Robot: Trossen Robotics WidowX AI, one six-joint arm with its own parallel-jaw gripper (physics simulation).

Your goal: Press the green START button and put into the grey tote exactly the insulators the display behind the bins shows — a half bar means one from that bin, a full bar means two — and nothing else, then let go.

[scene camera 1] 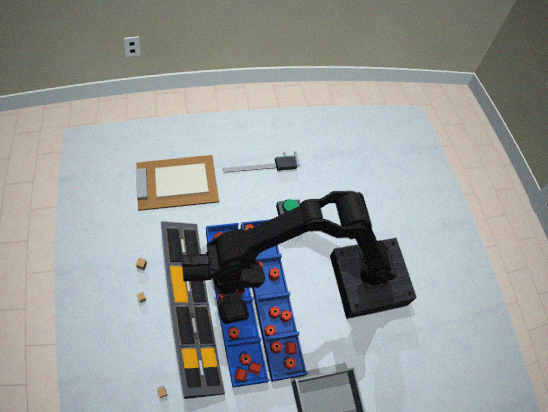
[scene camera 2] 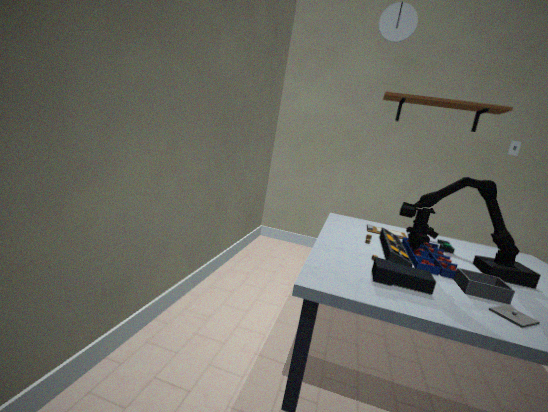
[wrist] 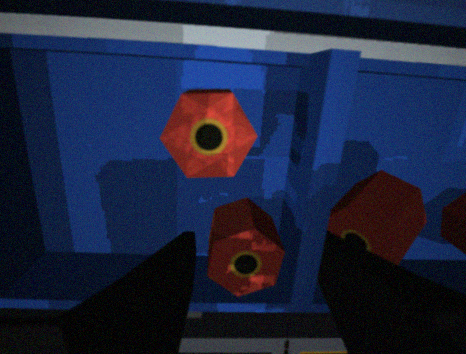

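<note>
My gripper [scene camera 2: 418,243] [wrist: 253,241] is partly open and empty, pointing down over a bin in the row beside the display. In the wrist view a red insulator [wrist: 245,250] shows between the fingertips. A second insulator [wrist: 209,102] stands farther up in the same bin; a third [wrist: 385,210] is past the divider, partly behind the right finger. The blue bins [scene camera 1: 242,343] hold several red insulators. The display [scene camera 1: 190,304] shows one full orange bar and, at its near end, two half bars; the arm hides part. The green START button [scene camera 1: 290,205] and grey tote [scene camera 1: 325,374] [scene camera 2: 482,291] stand apart; the tote's visible floor is bare.
A clipboard [scene camera 1: 180,180] and a caliper [scene camera 1: 286,163] lie on the far side. Small wooden cubes [scene camera 1: 141,263] [scene camera 1: 141,297] [scene camera 1: 162,392] lie beyond the display. A black box [scene camera 2: 402,277] and a flat grey plate [scene camera 2: 515,316] lie near the table edge.
</note>
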